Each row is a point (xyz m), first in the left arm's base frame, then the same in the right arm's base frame.
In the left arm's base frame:
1: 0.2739 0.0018 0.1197
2: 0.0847 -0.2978 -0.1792
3: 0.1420 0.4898 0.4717
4: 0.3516 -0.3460 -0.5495
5: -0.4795 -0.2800 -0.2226
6: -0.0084 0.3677 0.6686
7: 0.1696 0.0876 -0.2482
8: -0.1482 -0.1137 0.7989
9: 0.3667 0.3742 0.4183
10: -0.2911 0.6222 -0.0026
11: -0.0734 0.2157 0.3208
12: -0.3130 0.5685 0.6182
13: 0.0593 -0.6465 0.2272
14: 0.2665 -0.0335 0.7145
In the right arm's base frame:
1: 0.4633 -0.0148 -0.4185
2: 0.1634 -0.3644 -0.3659
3: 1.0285 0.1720 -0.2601
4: -0.2537 -0.2042 -0.2605
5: 0.3698 -0.8321 -0.1226
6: 1.1806 0.0005 -0.4141
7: 0.2663 -0.0936 -0.0891
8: 1.0998 -0.3614 -0.7757
9: 0.8384 0.2929 -0.3864
10: 0.9074 -0.1682 0.2874
11: 0.8654 -0.1708 -0.2743
12: 1.3659 -0.1522 -0.1349
13: 0.3130 -0.5313 -0.8528
14: 0.9050 0.0205 -0.8169

